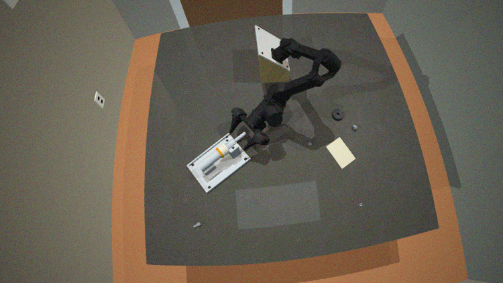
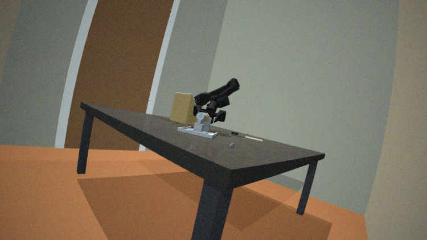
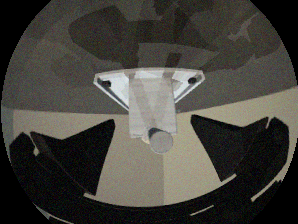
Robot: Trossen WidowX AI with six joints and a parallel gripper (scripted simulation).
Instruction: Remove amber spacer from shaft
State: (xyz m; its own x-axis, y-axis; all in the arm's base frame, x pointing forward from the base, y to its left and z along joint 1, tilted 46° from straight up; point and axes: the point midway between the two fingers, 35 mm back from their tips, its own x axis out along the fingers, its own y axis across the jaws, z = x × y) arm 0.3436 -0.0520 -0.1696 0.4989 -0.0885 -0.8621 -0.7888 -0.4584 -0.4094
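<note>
Right now my gripper tip is 3 cm to the left of the pale shaft, 2 cm short of it and 1 cm below it. Round my gripper tip: white baseplate: 9 cm to the right, 7 cm ahead, 2 cm below; small amber spacer: 7 cm to the right, 5 cm ahead, 1 cm above; small bolt: 33 cm ahead, 17 cm to the right, 6 cm below.
</note>
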